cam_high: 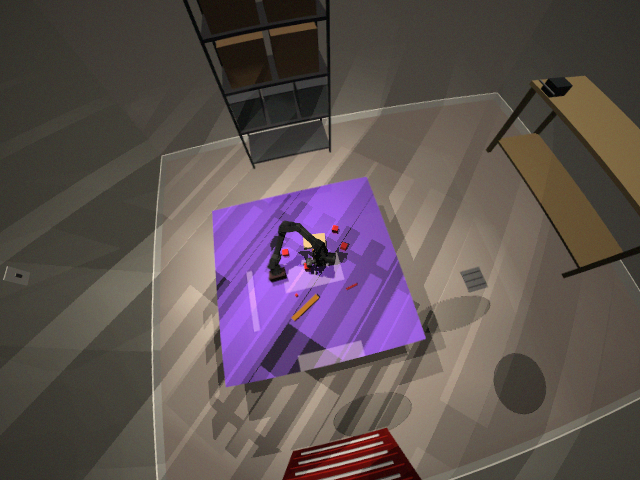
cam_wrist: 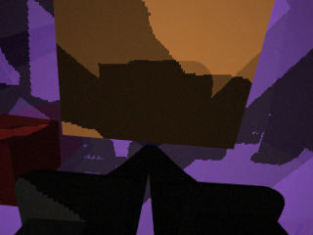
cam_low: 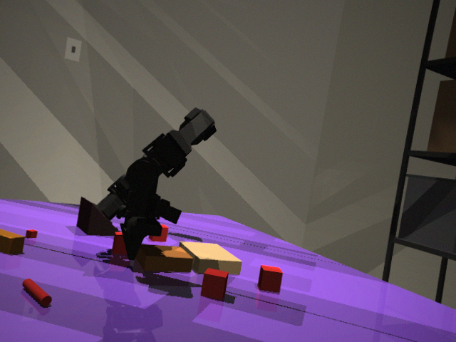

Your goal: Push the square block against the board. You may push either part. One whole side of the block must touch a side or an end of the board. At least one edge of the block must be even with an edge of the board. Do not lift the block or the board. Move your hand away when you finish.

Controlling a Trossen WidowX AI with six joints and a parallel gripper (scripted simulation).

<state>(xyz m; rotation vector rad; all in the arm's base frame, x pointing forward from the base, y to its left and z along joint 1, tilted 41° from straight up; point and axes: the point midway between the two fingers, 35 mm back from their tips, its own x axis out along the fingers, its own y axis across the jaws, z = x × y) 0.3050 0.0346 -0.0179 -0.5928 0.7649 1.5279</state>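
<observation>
The square block lies 7 cm to the left of my gripper tip and 1 cm above it. The rest, counted from my gripper tip: long orange bar 14 cm behind, 28 cm to the right, 1 cm above; then tan board 2 cm behind, 19 cm to the left, 1 cm above.
</observation>
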